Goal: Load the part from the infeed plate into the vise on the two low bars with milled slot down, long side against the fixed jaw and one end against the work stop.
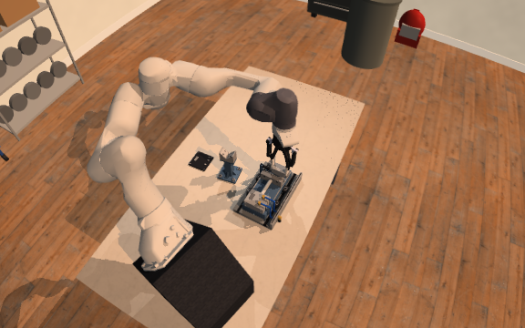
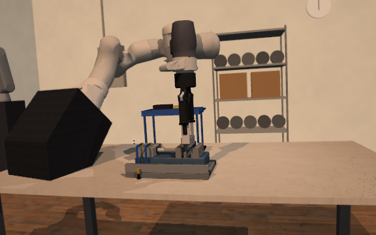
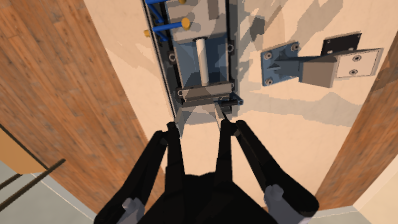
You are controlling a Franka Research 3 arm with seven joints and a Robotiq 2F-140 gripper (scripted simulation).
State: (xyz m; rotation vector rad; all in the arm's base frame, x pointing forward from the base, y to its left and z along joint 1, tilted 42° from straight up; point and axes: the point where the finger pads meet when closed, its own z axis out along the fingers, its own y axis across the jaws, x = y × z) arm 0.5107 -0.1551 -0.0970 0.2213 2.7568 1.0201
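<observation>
The part is 3 cm below my hand. From my hand the other things lie so: vise 10 cm below, 7 cm behind, 3 cm to the left; dark infeed plate 39 cm to the left, 14 cm below, 3 cm behind.
</observation>
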